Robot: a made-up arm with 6 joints. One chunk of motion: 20 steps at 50 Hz.
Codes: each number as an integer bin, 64 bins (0 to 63) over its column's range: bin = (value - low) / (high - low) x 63, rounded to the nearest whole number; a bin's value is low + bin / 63 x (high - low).
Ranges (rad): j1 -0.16..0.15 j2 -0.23..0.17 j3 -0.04..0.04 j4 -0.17..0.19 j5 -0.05..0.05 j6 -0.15..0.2
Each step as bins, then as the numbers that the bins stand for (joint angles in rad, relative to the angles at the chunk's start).
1 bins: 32 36 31 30 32 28
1 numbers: -0.0025 -0.0014 -0.0006 0.0014 0.0008 0.0056
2 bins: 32 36 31 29 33 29
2 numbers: -0.0025 -0.0014 -0.0006 -0.0043 0.0024 0.0111
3 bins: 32 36 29 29 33 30
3 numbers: -0.0025 -0.0014 -0.0032 -0.0043 0.0024 0.0167
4 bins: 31 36 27 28 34 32
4 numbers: -0.0075 -0.0014 -0.0057 -0.0100 0.0040 0.0278
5 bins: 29 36 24 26 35 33
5 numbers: -0.0173 -0.0014 -0.0095 -0.0214 0.0056 0.0333
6 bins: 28 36 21 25 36 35
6 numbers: -0.0222 -0.0014 -0.0133 -0.0271 0.0071 0.0444
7 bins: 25 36 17 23 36 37
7 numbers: -0.0370 -0.0014 -0.0184 -0.0386 0.0071 0.0556
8 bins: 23 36 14 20 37 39
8 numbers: -0.0468 -0.0014 -0.0222 -0.0557 0.0087 0.0667
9 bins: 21 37 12 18 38 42
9 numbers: -0.0567 0.0049 -0.0248 -0.0671 0.0103 0.0833
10 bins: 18 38 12 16 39 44
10 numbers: -0.0714 0.0113 -0.0248 -0.0786 0.0119 0.0944
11 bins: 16 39 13 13 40 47
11 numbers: -0.0813 0.0176 -0.0235 -0.0957 0.0135 0.1111
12 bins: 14 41 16 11 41 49
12 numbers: -0.0911 0.0303 -0.0197 -0.1071 0.0151 0.1222
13 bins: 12 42 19 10 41 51
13 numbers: -0.1010 0.0367 -0.0159 -0.1129 0.0151 0.1333
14 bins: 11 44 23 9 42 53
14 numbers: -0.1059 0.0494 -0.0108 -0.1186 0.0167 0.1444
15 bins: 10 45 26 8 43 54
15 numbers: -0.1108 0.0557 -0.0070 -0.1243 0.0183 0.1500
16 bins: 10 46 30 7 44 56
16 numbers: -0.1108 0.0621 -0.0019 -0.1300 0.0198 0.1611
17 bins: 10 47 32 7 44 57
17 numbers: -0.1108 0.0684 0.0006 -0.1300 0.0198 0.1667
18 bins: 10 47 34 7 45 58
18 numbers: -0.1108 0.0684 0.0032 -0.1300 0.0214 0.1722
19 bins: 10 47 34 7 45 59
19 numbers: -0.1108 0.0684 0.0032 -0.1300 0.0214 0.1778
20 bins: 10 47 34 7 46 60
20 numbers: -0.1108 0.0684 0.0032 -0.1300 0.0230 0.1833
